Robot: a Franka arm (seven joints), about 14 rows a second.
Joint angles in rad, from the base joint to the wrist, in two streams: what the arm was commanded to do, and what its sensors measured. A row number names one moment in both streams.
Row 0, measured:
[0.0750, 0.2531, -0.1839, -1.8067, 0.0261, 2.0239, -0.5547]
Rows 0 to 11, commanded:
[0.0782, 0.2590, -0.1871, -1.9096, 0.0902, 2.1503, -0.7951]
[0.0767, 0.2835, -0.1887, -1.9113, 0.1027, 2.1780, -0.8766]
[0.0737, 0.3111, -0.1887, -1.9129, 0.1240, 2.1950, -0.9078]
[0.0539, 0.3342, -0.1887, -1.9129, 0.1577, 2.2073, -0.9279]
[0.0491, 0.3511, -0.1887, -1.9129, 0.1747, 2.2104, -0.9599]
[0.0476, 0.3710, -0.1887, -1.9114, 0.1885, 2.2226, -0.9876]
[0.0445, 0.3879, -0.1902, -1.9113, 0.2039, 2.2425, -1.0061]
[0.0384, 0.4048, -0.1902, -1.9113, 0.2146, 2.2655, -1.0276]
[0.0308, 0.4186, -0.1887, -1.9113, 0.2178, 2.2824, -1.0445]
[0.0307, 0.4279, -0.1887, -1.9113, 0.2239, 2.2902, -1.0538]
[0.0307, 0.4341, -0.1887, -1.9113, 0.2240, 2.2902, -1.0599]
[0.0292, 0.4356, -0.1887, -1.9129, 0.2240, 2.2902, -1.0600]
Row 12, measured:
[0.0323, 0.4254, -0.1891, -1.9089, 0.1917, 2.2793, -1.0217]
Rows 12 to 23, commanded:
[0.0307, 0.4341, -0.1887, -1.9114, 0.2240, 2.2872, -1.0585]
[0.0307, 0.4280, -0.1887, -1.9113, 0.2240, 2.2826, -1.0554]
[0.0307, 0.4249, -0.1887, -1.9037, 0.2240, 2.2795, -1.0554]
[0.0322, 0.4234, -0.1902, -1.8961, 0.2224, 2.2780, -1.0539]
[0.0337, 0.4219, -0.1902, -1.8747, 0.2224, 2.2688, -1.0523]
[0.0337, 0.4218, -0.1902, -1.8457, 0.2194, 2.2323, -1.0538]
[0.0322, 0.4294, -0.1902, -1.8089, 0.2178, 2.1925, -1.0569]
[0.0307, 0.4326, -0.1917, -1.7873, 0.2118, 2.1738, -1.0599]
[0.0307, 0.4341, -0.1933, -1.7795, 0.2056, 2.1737, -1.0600]
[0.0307, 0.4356, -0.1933, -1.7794, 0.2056, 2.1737, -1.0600]
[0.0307, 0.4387, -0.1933, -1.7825, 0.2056, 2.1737, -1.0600]
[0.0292, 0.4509, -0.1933, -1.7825, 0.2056, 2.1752, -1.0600]
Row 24, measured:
[0.0321, 0.4288, -0.1889, -1.7981, 0.1959, 2.1903, -1.0355]
